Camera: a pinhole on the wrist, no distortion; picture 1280 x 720 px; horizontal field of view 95.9 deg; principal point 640.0 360.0 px. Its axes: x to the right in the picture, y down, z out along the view. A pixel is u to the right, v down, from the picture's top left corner.
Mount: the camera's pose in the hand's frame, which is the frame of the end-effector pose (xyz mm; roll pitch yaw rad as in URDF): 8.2 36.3 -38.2 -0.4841 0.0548 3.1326
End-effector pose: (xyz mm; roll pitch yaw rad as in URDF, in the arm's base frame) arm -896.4 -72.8 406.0 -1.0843 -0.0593 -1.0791
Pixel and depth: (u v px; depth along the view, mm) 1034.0 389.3 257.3
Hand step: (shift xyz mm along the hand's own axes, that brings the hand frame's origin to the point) -180.5 -93.3 173.5
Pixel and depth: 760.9 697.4 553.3
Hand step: -131.0 -506.2 294.2
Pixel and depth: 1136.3 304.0 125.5
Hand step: -106.4 -10.3 72.5
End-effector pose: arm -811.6 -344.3 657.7 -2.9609 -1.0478 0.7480
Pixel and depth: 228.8 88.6 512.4
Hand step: 341.4 8.0 546.6
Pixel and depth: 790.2 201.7 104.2
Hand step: -24.9 13.4 65.7
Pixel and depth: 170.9 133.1 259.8
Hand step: 203.5 4.0 250.4
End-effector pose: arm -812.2 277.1 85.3 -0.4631 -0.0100 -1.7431
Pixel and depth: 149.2 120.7 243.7
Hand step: 200.5 10.6 235.5
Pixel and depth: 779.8 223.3 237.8
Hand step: -62.8 -23.9 195.0
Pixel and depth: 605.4 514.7 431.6
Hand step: 13.3 -267.0 290.9
